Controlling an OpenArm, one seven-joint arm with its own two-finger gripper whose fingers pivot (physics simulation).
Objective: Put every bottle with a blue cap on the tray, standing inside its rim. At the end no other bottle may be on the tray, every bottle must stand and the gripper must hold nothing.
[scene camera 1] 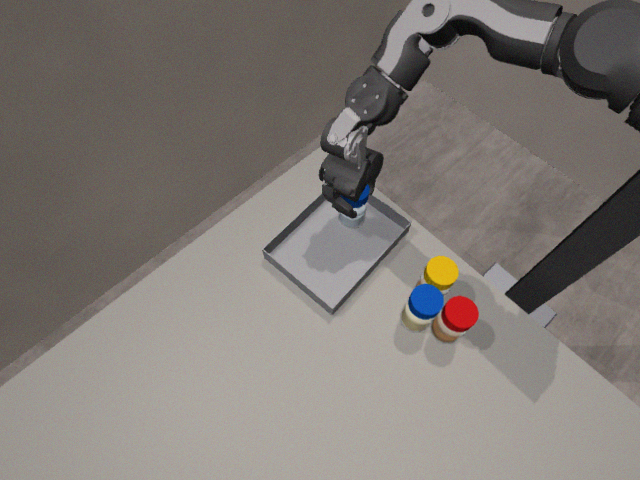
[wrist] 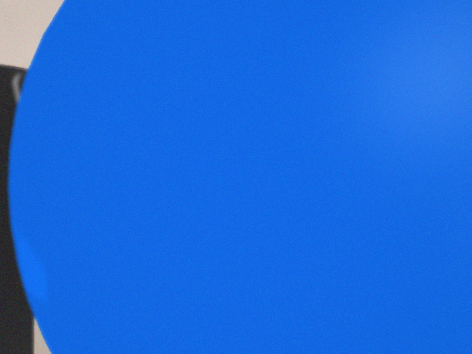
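Note:
My gripper (scene camera 1: 355, 206) is shut on a blue-capped bottle (scene camera 1: 353, 219) (wrist: 240, 175), which is roughly upright inside the tray's outline, near its far corner. Whether its base touches the tray floor is hard to tell. Its blue cap fills most of the wrist view, with a dark finger at the left edge. The grey tray (scene camera 1: 330, 289) has a low rim. A second blue-capped bottle (scene camera 1: 424, 302) stands on the table outside the tray, to its right in the scene view.
A yellow-capped bottle (scene camera 1: 440, 272) and a red-capped bottle (scene camera 1: 459, 315) stand close beside the second blue-capped bottle. They are near the edge of the pale table (scene camera 1: 206, 361). The arm reaches in from the upper right over the tray's far corner.

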